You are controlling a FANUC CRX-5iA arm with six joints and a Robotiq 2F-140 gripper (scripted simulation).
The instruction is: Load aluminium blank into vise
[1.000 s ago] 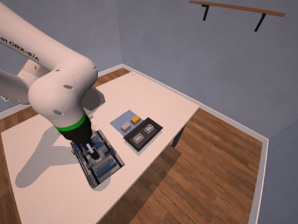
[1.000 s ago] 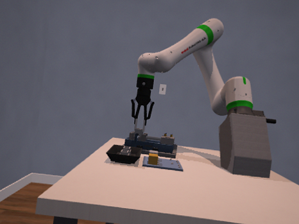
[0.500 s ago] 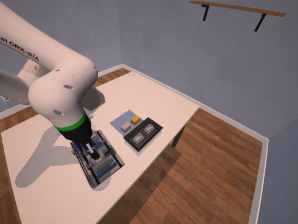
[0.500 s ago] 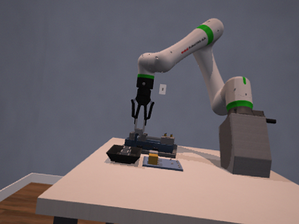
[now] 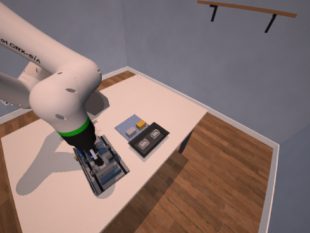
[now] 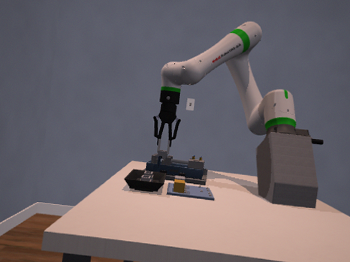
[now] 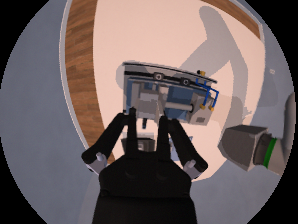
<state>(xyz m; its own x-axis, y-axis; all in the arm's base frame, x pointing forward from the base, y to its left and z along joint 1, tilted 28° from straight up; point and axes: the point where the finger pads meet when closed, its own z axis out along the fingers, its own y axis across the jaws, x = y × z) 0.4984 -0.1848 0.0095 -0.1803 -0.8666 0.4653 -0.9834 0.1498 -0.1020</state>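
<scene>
My hand is 70 mm past the vise, 20 mm to the right of it and 100 mm above it. Also, from my hand: brass blank 60 mm behind, 350 mm to the left, 110 mm below.
</scene>
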